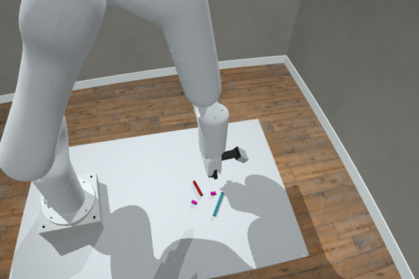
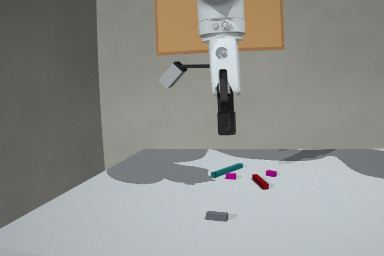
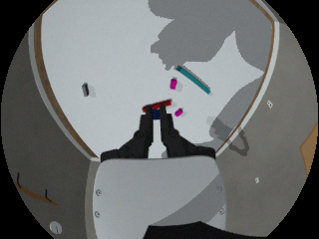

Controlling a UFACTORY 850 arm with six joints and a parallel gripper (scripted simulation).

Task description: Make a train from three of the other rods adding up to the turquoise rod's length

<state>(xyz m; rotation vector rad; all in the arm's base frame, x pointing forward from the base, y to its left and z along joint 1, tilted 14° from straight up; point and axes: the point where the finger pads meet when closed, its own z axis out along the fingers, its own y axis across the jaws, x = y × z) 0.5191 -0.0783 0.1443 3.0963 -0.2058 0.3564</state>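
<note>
The turquoise rod lies 1 cm behind my hand, 9 cm to the right of it and 11 cm below it. From my hand the other things lie so: grey rod 3 cm ahead, 16 cm to the left, 11 cm below; blue rod 2 cm below; red rod 6 cm behind, 1 cm to the left, 11 cm below.
</note>
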